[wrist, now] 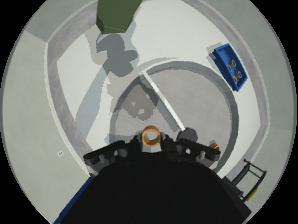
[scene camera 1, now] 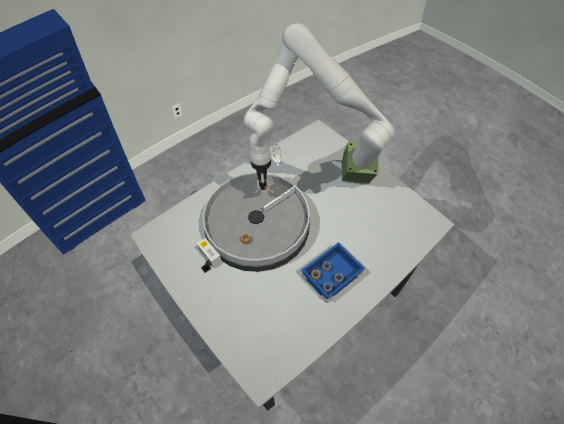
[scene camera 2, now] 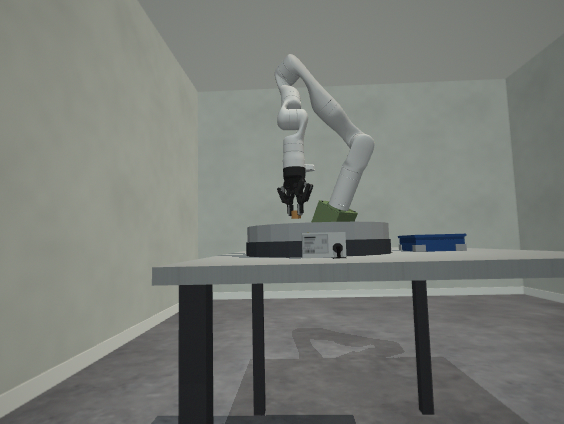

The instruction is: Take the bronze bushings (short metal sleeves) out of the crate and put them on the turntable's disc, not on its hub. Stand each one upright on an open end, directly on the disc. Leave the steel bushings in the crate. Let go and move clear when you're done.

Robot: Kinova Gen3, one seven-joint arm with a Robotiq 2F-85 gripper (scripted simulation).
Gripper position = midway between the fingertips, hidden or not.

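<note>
There's a blue crate point(scene camera 2: 433, 242), and you'd find the crate point(wrist: 219, 56) in the wrist view too. I also see a grey turntable disc point(wrist: 201, 105). And then there's my own gripper point(scene camera 2: 295, 215), which is in the wrist view as well, the gripper point(wrist: 151, 137).
</note>
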